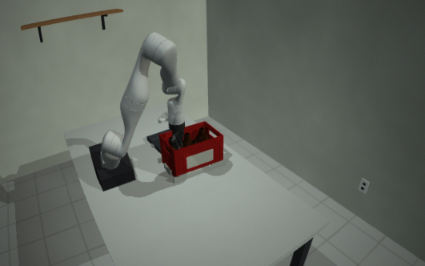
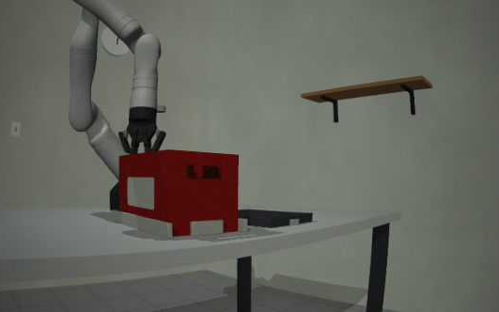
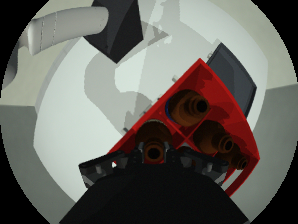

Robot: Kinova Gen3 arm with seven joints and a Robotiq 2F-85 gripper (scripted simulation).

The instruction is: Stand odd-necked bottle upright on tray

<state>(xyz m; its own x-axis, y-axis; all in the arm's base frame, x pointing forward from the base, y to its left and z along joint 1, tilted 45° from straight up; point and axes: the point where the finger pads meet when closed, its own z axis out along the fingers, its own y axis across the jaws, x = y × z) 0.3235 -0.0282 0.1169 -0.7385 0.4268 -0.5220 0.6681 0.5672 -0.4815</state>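
Now: hand 90 mm short of the red crate, 50 mm to the right of it and 70 mm above it. Also, from my hand: dark tray: 80 mm ahead, 330 mm to the left, 140 mm below.
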